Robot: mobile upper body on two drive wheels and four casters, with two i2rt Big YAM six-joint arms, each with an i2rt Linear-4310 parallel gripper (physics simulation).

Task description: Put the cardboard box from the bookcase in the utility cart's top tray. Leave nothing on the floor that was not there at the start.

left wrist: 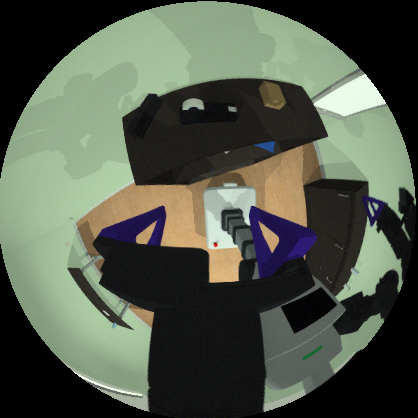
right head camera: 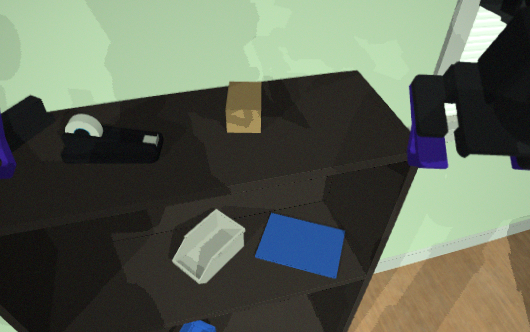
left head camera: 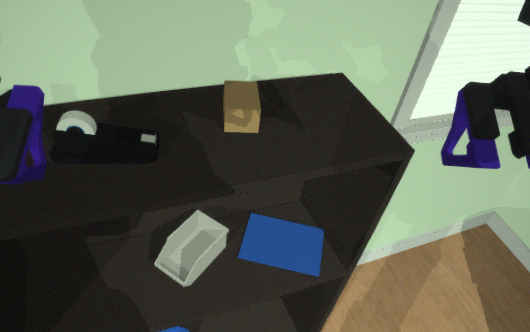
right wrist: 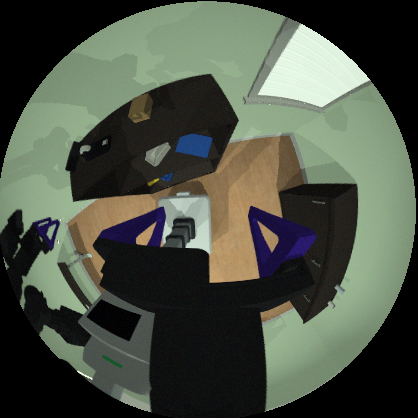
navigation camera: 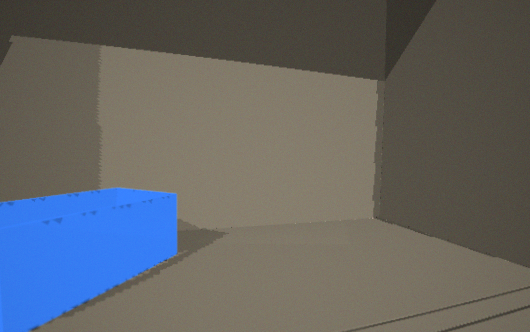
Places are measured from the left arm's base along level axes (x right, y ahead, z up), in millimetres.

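Pixels of known places: left gripper, fingertip midpoint: (left wrist: 207, 210) (right wrist: 54, 219); right gripper, fingertip midpoint: (left wrist: 365, 197) (right head camera: 461, 160) (left head camera: 487, 160) (right wrist: 206, 210).
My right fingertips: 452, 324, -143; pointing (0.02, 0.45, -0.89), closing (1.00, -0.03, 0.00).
Note:
Ahead of a thing's pixels: the offset from my right fingertips to its top centre, as dx, dy, dz. "spot": to the spot under its first point.
The cardboard box @(-211, +331, -156) (left head camera: 242, 107) (right head camera: 244, 107) (left wrist: 272, 96) (right wrist: 141, 108) is small and tan and stands on top of the dark bookcase (left head camera: 320, 135) (right head camera: 320, 135) (left wrist: 165, 155) (right wrist: 200, 100), near its back edge. My left gripper (left wrist: 207, 210) is open and empty, and part of it shows at the left edge of the left head camera. My right gripper (right wrist: 206, 210) (left head camera: 510, 161) is open and empty, to the right of the bookcase's top in the head views. Both grippers are apart from the box. I cannot make out the utility cart in these views.
A black tape dispenser @(-429, +234, -136) (left head camera: 105, 145) (right head camera: 112, 147) stands left of the box. A grey bin @(spot: -306, +319, -610) (left head camera: 192, 247) (right head camera: 209, 246) and a blue flat item @(-68, +336, -614) (left head camera: 281, 244) (right head camera: 301, 245) lie on the shelf below. A blue bin @(-409, +249, -1091) (navigation camera: 90, 260) shows close in the navigation camera. A dark cabinet (left wrist: 330, 235) (right wrist: 305, 220) stands at the right.

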